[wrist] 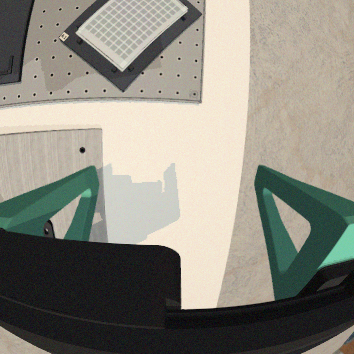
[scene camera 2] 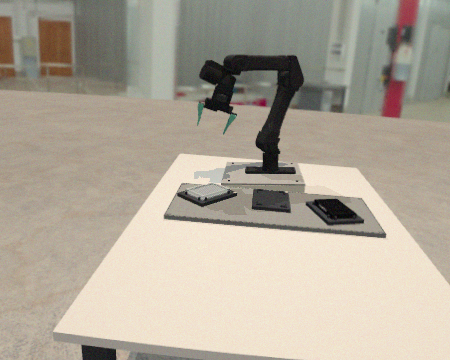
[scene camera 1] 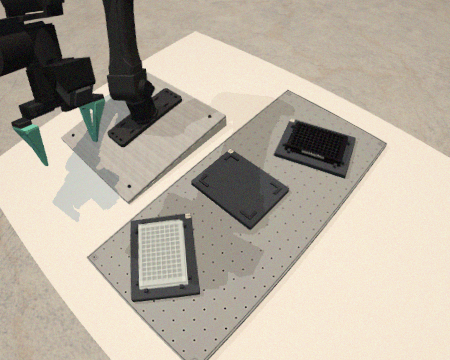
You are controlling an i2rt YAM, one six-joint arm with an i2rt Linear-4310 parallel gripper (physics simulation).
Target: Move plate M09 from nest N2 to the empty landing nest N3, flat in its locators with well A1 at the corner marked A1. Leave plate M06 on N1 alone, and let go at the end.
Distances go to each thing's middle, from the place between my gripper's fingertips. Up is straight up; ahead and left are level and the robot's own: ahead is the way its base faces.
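The clear well plate (scene camera 1: pixel 162 260) is 17 cm below my hand, 16 cm ahead of it and 2 cm to the left of it. Counting from my hand again, the dark nest (scene camera 1: pixel 246 192) is 16 cm ahead of it, 23 cm to the left of it and 18 cm below it, and the black well plate (scene camera 1: pixel 317 143) is 43 cm to the left of my hand, 17 cm below it and 22 cm ahead of it.
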